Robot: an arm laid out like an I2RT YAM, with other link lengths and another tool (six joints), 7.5 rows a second.
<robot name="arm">
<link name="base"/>
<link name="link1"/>
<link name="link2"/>
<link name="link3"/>
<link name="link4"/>
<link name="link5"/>
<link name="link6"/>
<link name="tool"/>
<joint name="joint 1" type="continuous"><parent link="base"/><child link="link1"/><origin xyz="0 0 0.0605"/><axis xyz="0 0 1"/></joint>
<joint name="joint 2" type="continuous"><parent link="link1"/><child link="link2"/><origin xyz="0.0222 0.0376 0.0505"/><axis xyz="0 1 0"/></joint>
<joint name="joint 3" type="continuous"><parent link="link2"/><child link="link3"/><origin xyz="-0.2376 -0.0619 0"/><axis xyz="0 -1 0"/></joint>
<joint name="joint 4" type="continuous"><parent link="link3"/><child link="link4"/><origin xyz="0.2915 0.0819 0.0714"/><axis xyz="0 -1 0"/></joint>
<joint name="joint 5" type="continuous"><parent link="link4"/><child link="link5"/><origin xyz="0.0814 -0.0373 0.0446"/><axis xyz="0 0 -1"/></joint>
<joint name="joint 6" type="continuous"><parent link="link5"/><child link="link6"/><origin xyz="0.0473 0 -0.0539"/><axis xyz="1 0 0"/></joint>
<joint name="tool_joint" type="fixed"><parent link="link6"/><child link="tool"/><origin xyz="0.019 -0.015 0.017" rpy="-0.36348 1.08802 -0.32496"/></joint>
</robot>
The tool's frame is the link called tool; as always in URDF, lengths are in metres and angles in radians. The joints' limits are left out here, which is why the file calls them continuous.
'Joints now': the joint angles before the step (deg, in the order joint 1, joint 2, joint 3, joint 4, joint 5, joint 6). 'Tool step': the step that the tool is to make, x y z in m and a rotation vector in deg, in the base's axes. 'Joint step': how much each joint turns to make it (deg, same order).
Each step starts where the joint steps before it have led.
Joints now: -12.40, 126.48, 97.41, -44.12, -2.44, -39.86
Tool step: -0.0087, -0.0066, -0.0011, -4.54, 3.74, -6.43
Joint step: 0.17, -0.10, 0.07, -2.95, 6.80, 4.97
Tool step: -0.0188, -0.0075, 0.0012, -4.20, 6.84, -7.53
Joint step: -0.13, -0.18, 0.55, -7.38, 6.84, 6.29
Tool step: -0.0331, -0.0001, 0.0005, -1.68, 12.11, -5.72
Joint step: -0.04, 0.02, 0.37, -13.17, 4.33, 5.76
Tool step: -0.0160, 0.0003, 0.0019, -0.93, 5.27, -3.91
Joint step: -0.01, 0.05, 0.01, -6.13, 1.44, 4.33
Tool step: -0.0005, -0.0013, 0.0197, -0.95, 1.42, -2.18
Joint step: 0.03, 0.22, 3.90, -5.63, 0.72, 2.55
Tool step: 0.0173, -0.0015, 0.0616, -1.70, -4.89, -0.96
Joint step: 0.40, 0.32, 12.47, -7.48, 0.35, 1.52
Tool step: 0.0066, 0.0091, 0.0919, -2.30, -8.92, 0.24
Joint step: 1.39, 0.06, 17.95, -9.08, 0.42, 1.25
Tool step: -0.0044, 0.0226, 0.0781, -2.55, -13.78, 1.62
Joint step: 2.84, -2.46, 11.54, -0.38, 0.46, 1.22
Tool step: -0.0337, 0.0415, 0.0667, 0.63, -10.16, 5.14
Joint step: 4.88, -7.83, 2.35, -0.20, -1.57, 0.25
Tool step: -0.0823, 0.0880, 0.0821, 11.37, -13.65, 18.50
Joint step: 12.21, -13.49, 0.80, 0.00, -12.29, -0.12
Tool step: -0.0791, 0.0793, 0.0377, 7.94, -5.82, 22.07
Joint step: 16.98, -6.79, 1.20, -0.05, -7.70, 0.00
